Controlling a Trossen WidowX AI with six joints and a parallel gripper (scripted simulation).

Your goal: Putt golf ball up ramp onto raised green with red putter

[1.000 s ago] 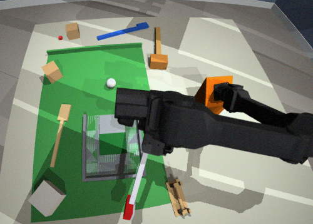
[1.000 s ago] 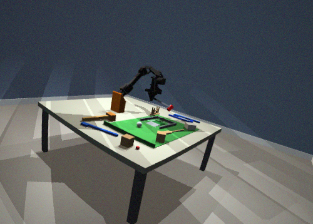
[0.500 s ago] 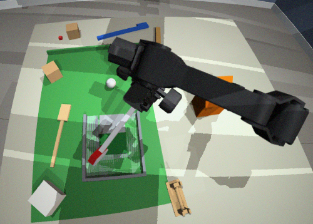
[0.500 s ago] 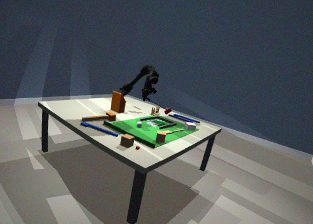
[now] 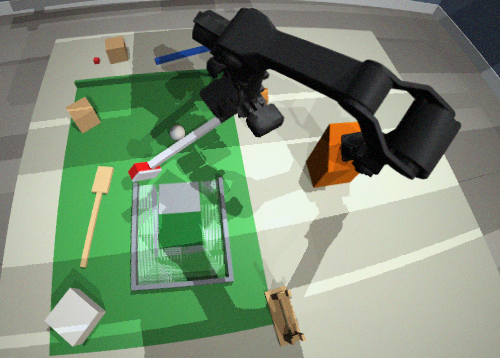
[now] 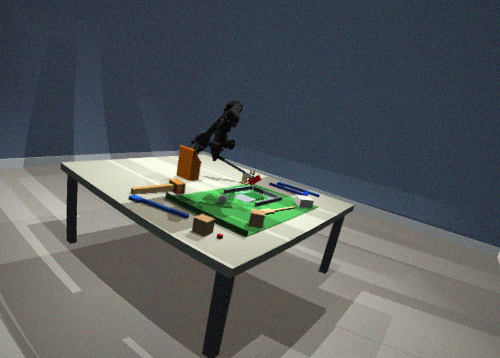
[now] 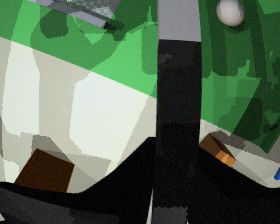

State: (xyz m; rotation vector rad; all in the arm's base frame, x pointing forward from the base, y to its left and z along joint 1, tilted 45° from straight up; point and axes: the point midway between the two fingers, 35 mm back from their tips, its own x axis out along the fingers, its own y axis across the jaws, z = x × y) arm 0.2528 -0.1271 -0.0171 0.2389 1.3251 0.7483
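The red putter is 110 mm ahead of my gripper tip, 50 mm to the left of it and 10 mm below it. Round my gripper tip: green mat 220 mm ahead, 50 mm to the left, 170 mm below; wooden stand 20 mm behind, 420 mm to the left, 140 mm below; white golf ball 140 mm ahead, 70 mm to the right, 150 mm below.
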